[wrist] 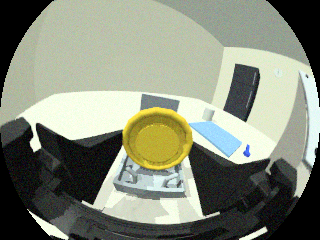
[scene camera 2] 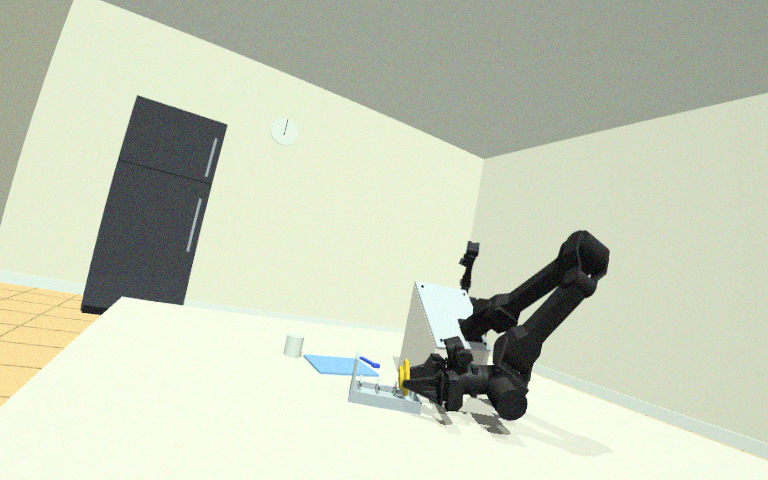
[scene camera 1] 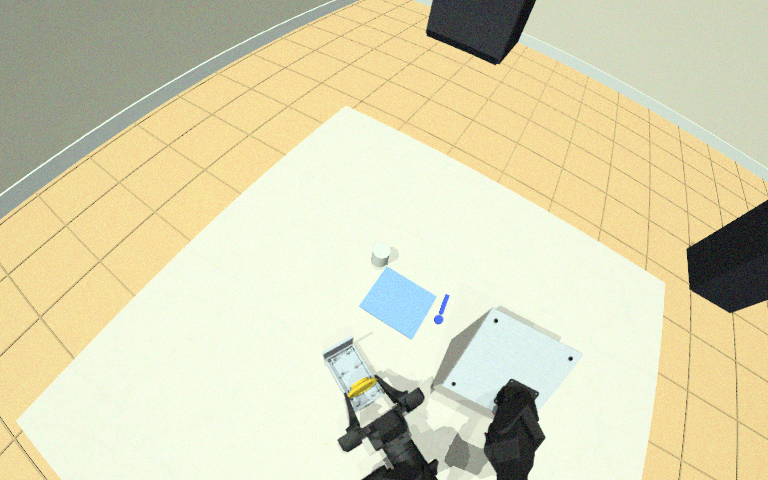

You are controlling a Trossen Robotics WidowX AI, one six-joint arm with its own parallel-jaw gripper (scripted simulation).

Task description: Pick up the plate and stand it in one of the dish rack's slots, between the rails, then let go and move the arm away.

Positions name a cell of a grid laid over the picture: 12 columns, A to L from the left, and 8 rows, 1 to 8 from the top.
Labels:
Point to a light blue mat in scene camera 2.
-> At F7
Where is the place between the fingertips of the gripper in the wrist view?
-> At F5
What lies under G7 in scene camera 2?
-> The gripper.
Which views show the grey dish rack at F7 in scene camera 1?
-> The wrist view, scene camera 2 and scene camera 1: all of them.

